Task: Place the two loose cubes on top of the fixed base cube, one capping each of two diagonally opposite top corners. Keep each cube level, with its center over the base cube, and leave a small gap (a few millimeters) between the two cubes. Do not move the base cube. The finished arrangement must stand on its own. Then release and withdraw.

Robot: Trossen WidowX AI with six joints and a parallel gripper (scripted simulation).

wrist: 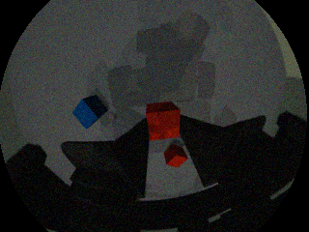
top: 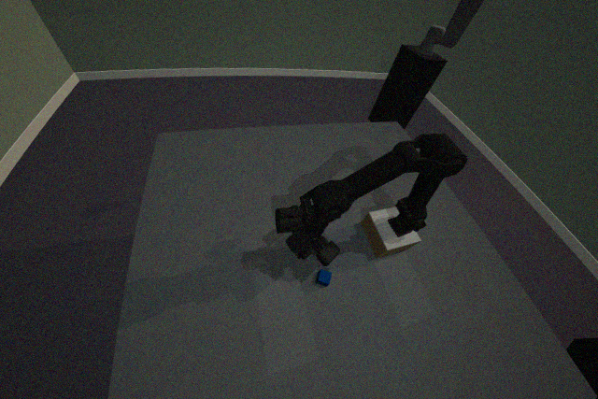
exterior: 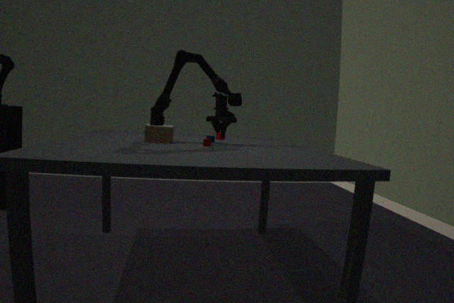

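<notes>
Right now the blue cube is 11 cm to the left of my gripper tip, 3 cm below it and 3 cm behind it.
</notes>
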